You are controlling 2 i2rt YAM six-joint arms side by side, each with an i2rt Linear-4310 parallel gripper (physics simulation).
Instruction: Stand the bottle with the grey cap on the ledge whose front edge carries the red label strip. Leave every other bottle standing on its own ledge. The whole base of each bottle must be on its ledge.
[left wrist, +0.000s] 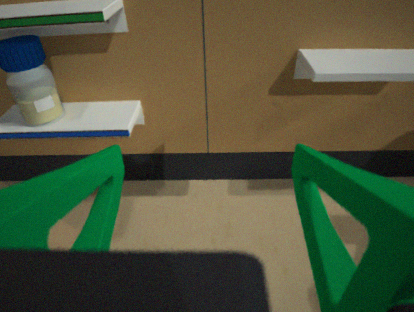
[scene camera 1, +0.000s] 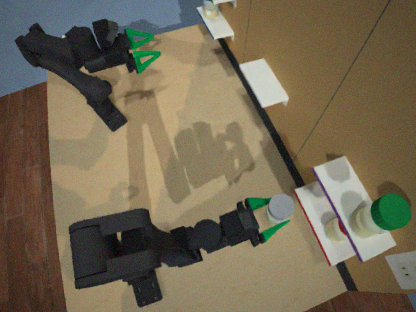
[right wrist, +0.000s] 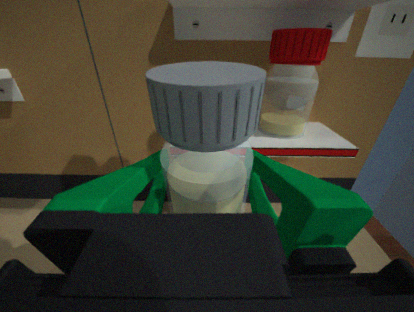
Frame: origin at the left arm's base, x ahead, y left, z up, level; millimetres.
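Seen in the pictures: left gripper, fingertip midpoint: [left wrist: 207, 156] [scene camera 1: 157, 44]; right gripper, fingertip midpoint: [right wrist: 206, 155]; left arm's base at its link origin: [scene camera 1: 106, 111].
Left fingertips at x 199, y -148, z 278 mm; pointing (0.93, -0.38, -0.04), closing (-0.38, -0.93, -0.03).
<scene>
Pixels of each thing's top centre, then the offset from my left fingertips to it. "pt": a spot on its surface instead.
- bottle with the grey cap, top centre: [right wrist: 207, 63] [scene camera 1: 284, 204] 82 mm back, 544 mm right, 37 mm down
- red-label ledge at a spot on its surface: [right wrist: 327, 137] pt 48 mm back, 711 mm right, 118 mm down
- red-capped bottle at its top centre: [right wrist: 301, 30] [scene camera 1: 356, 221] 10 mm back, 673 mm right, 13 mm down
- purple-edged ledge at a spot on its surface: [scene camera 1: 327, 175] pt 6 mm ahead, 567 mm right, 22 mm up
- green-capped bottle at its top centre: [scene camera 1: 395, 210] 25 mm back, 675 mm right, 127 mm up
- blue-capped bottle at its top centre: [left wrist: 15, 41] 320 mm ahead, 119 mm left, 13 mm down
- blue-label ledge at its top centre: [left wrist: 64, 115] [scene camera 1: 214, 19] 312 mm ahead, 93 mm left, 118 mm down
- plain white ledge at its top centre: [left wrist: 370, 59] [scene camera 1: 263, 80] 154 mm ahead, 275 mm right, 48 mm down
- outlet at its top centre: [right wrist: 404, 4] [scene camera 1: 409, 271] 27 mm back, 798 mm right, 17 mm up
The bottle with the grey cap [scene camera 1: 280, 208] [right wrist: 206, 107] is upright between the fingers of my right gripper [scene camera 1: 274, 218] [right wrist: 206, 155], which is shut on it. It is held in front of the red-label ledge [scene camera 1: 312, 227] [right wrist: 327, 137], apart from it in scene camera 1. A red-capped bottle [scene camera 1: 336, 229] [right wrist: 291, 82] stands on that ledge, toward its right end in the right wrist view. In the right wrist view the grey-capped bottle hides the ledge's left part, and its own base is hidden. My left gripper [scene camera 1: 149, 47] [left wrist: 207, 156] is open and empty, far from the ledge.
A purple-edged ledge [scene camera 1: 327, 175] sits above the red-label ledge and carries a green-capped bottle [scene camera 1: 389, 213]. A blue-capped bottle [left wrist: 35, 85] stands on a blue-label ledge [left wrist: 100, 117], below a green-label ledge [left wrist: 55, 19]. A plain white ledge [scene camera 1: 264, 82] [left wrist: 360, 63] and an outlet [scene camera 1: 403, 270] are on the wall.
</scene>
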